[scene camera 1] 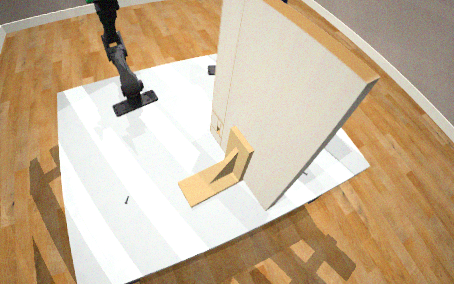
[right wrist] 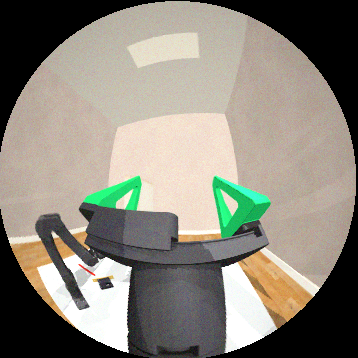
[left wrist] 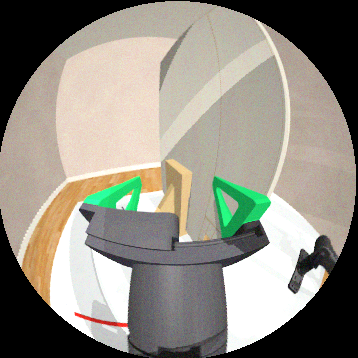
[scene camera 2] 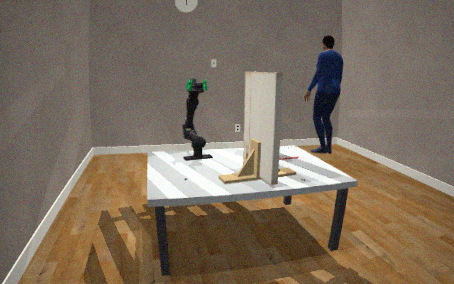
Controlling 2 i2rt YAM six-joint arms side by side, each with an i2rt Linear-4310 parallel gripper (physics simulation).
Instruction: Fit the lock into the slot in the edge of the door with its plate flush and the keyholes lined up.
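Places are measured from the left arm's base along level axes (x ahead, y left, z up), in metres.
Where they show: left gripper, fingertip midpoint: [left wrist: 176, 179]; right gripper, fingertip midpoint: [right wrist: 176, 179] [scene camera 2: 198, 79]; right arm's base, origin of the base link: [scene camera 1: 135, 103] [scene camera 2: 198, 158].
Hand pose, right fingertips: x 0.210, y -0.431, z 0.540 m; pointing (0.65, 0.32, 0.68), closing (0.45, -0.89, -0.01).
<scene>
Things, the pixels of their top centre, and the offset from my right fingertips. Level surfaces: height alone.
- dark lock, middle of its top: [right wrist: 103, 281] dx -0.006, dy +0.437, dz -0.514 m
- red strip, middle of its top: [scene camera 2: 287, 157] [right wrist: 85, 268] dx -0.061, dy +0.623, dz -0.534 m
- table, its level: dz -0.540 m
The white door [scene camera 1: 300, 90] [scene camera 2: 262, 120] [left wrist: 195, 125] stands upright on the table. Its keyhole [scene camera 1: 218, 129] shows low on one face in scene camera 1; the edge slot does not show clearly. A dark lock [right wrist: 105, 284] with a brass-coloured plate lies on the table in the right wrist view, small there. My left gripper [left wrist: 176, 179] is open and empty, facing the door's broad face, with the lower door partly hidden behind its body. My right gripper [scene camera 2: 197, 83] [right wrist: 176, 179] is open and empty, raised high above its base, to the left of the door in scene camera 2.
A wooden bracket [scene camera 1: 242, 155] [scene camera 2: 255, 160] [left wrist: 185, 195] supports the door. A red strip [scene camera 2: 289, 158] [left wrist: 100, 321] [right wrist: 86, 270] lies on the table [scene camera 1: 165, 220]. Small dark screws [scene camera 1: 127, 200] [scene camera 2: 303, 179] lie on both sides of the door. A person [scene camera 2: 330, 75] stands behind the table.
</scene>
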